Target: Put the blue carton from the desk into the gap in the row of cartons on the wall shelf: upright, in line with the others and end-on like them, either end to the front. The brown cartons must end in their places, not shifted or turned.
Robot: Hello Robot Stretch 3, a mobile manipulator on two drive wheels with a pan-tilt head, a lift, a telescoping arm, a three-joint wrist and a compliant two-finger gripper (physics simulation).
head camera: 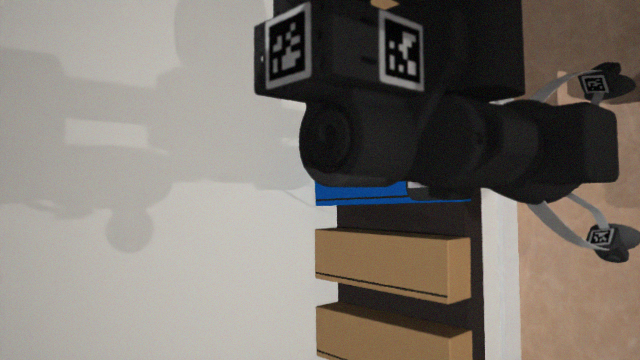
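Observation:
The blue carton (357, 193) is on the dark wall shelf (410, 218), in the row beside a brown carton (382, 257), with a strip of shelf between them. Its long side runs parallel to that carton and the visible ends are about level. Most of it is hidden behind the wrist, so its full pose cannot be seen. A second brown carton (382, 327) stands further along, cut by the frame's bottom edge. My gripper (604, 161) is open, its fingers wide apart, off the shelf's front side and away from the cartons, with nothing between the fingertips.
The arm and wrist (360, 140) cover the shelf's upper part in the picture. A bit of brown (384, 4) shows at the top edge. The pale wall (150, 300) is at left, carrying the robot's shadow. A white strip (501, 300) and the brown floor (575, 310) lie at right.

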